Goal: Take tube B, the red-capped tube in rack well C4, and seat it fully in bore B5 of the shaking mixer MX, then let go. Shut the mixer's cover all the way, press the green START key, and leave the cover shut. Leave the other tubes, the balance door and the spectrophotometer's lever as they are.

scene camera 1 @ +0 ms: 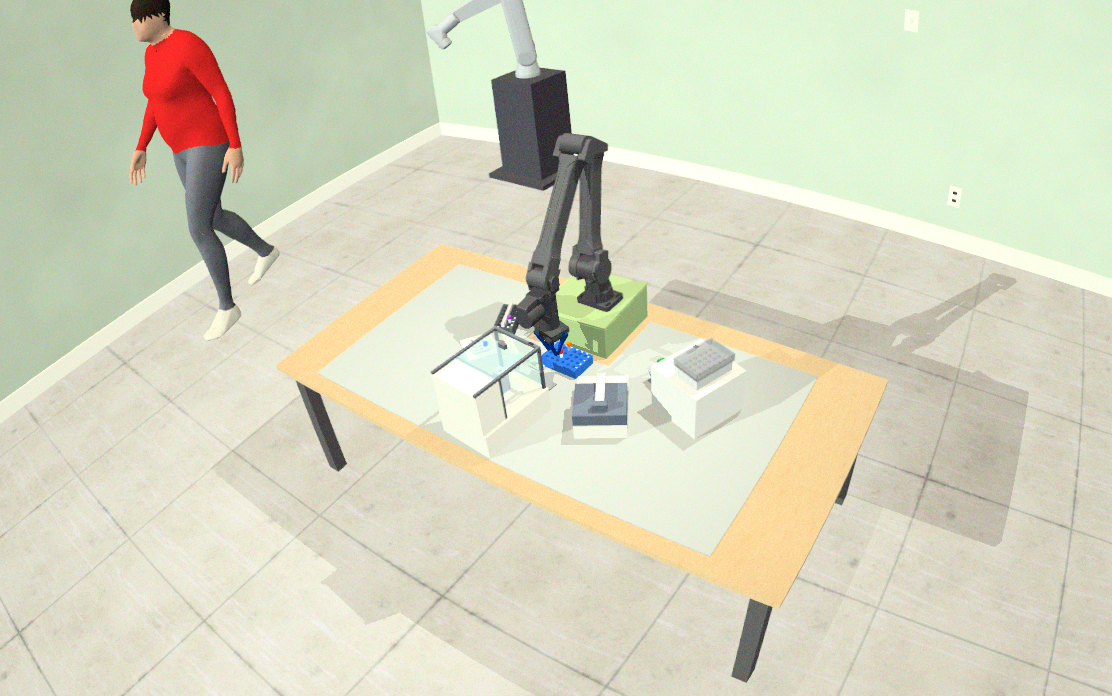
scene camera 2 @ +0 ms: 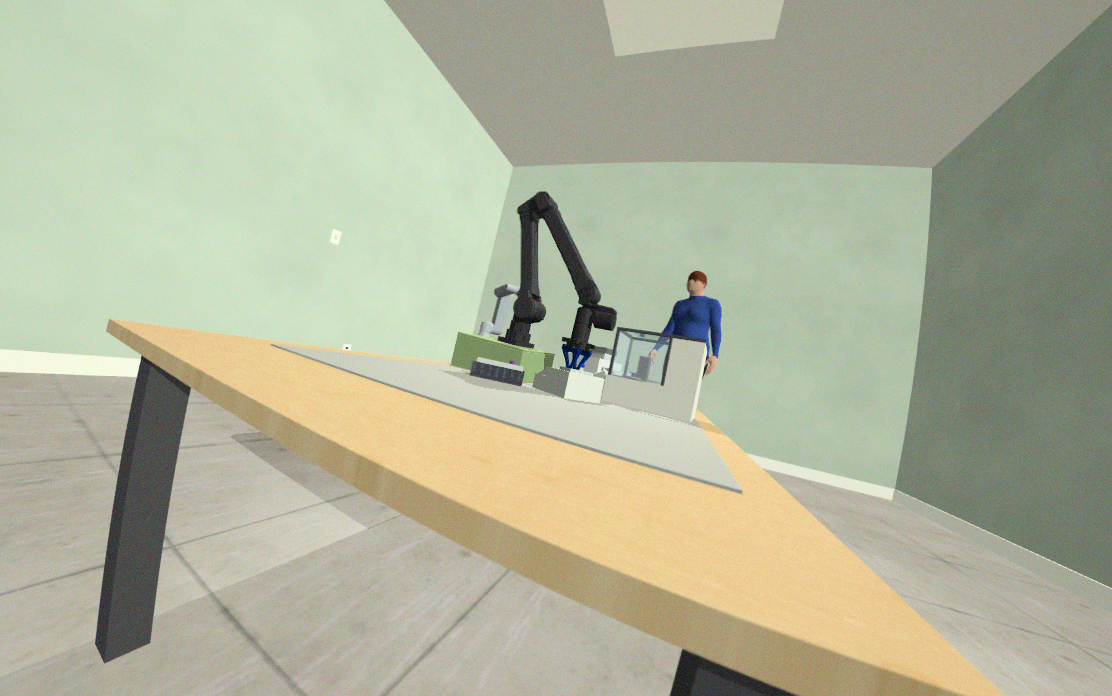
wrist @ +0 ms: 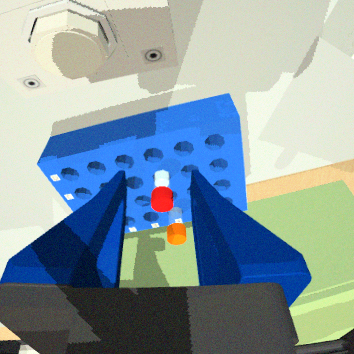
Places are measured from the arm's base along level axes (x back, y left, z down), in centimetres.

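Where they show: gripper, fingertip midpoint: [scene camera 1: 553, 352] [wrist: 158, 178]; arm's base, link origin: [scene camera 1: 600, 299] [scene camera 2: 515, 344].
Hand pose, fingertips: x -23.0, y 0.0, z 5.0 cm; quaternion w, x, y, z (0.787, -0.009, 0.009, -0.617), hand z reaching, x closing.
Each offset is from my fingertips to the centre of the thing.
The gripper [scene camera 1: 558, 348] [scene camera 2: 576, 361] [wrist: 158, 173] is open, its blue fingers part-way apart with nothing held. It hangs over the blue rack {dx +3.6, dy +1.4, dz +4.5 cm} [scene camera 1: 579, 361] [wrist: 187, 137]. In the wrist view the red-capped tube B {dx +2.7, dy +0.4, dz +2.9 cm} [wrist: 162, 199] shows between the two fingers, its clear body standing in a rack well; a gap shows on each side. The fingers hide several wells. An orange-capped tube {dx +6.5, dy +0.3, dz +2.9 cm} [wrist: 176, 233] stands close by, nearer the rack's edge. In scene camera 1 the likely mixer, a white box {dx +9.5, dy +39.3, dz -3.5 cm} [scene camera 1: 694, 404] with a grey perforated block {dx +7.8, dy +44.8, dz -11.8 cm} [scene camera 1: 704, 361], stands right; its cover cannot be made out.
The glass-sided balance {dx -21.5, dy +0.9, dz -5.1 cm} [scene camera 1: 466, 410] [scene camera 2: 689, 381] stands left of the rack in scene camera 1. A dark-topped unit with a white lever-like bar {dx -7.6, dy +22.7, dz +0.9 cm} [scene camera 1: 599, 388] stands between rack and mixer. The green base block [scene camera 1: 619, 328] [wrist: 300, 225] is behind the rack. A dark holder {dx +7.2, dy -24.0, dz +2.7 cm} [scene camera 1: 506, 316] stands beside the wrist.
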